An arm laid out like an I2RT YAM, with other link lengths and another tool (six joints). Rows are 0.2 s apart.
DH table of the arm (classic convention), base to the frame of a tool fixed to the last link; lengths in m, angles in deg. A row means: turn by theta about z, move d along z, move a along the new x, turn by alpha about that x. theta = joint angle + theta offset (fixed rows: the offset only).
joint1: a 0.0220  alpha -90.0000  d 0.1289  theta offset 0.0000
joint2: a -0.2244  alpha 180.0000  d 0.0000  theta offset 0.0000
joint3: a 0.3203  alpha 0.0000  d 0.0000  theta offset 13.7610
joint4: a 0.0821  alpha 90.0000  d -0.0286  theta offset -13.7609
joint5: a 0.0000  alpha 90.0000  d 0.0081  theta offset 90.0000
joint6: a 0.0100  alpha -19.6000  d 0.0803  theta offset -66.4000
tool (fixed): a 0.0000  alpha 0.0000  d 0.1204  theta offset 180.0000
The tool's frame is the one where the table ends.
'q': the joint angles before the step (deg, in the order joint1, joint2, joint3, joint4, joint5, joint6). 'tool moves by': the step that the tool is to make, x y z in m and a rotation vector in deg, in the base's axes. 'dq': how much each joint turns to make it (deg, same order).
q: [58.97 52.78 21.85 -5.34 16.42 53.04]
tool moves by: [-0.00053 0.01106 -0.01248 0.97 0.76 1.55]
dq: [0.01 4.23 0.05 4.61 -1.93 0.02]
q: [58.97 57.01 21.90 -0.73 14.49 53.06]
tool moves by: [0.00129 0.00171 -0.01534 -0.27 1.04 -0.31]
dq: [-0.30 4.08 0.18 2.97 -0.43 0.63]
